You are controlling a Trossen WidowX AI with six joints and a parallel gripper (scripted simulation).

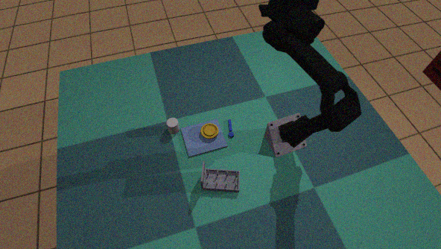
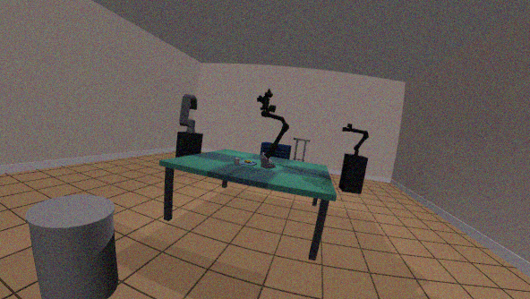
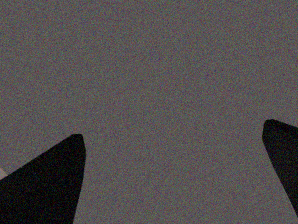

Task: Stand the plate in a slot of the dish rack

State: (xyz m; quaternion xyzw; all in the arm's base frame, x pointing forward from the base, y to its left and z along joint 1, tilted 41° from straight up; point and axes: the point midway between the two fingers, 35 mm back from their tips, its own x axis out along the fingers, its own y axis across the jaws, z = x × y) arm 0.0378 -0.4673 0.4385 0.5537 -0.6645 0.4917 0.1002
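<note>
Right now my gripper tip is 210 mm short of the yellow plate, 70 mm to the left of it and 710 mm above it. Also, from my gripper tip: blue spoon: 130 mm ahead, 50 mm to the right, 720 mm below; blue mat: 240 mm ahead, 60 mm to the right, 720 mm below; grey dish rack: 250 mm ahead, 130 mm to the left, 700 mm below.
</note>
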